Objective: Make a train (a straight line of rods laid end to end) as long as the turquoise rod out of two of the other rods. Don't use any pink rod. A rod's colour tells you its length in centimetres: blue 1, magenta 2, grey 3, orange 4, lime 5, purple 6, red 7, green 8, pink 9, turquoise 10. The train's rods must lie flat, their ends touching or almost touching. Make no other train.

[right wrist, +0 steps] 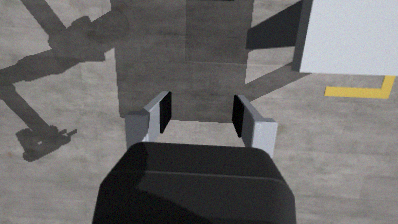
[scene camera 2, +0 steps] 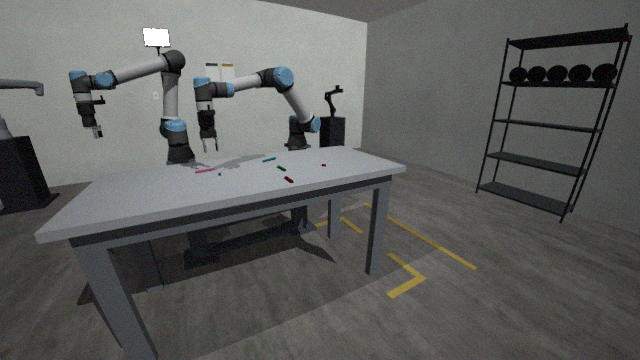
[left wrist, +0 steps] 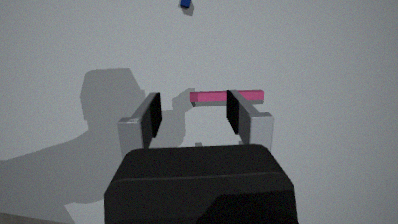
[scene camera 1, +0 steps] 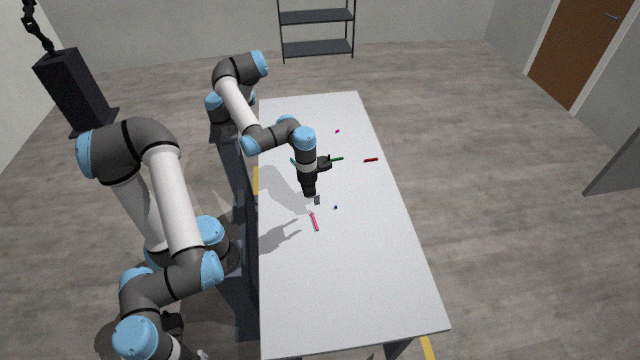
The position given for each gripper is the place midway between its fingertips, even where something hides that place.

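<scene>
Visible: the left gripper (left wrist: 193, 104); likewise the right gripper (right wrist: 202, 106).
</scene>
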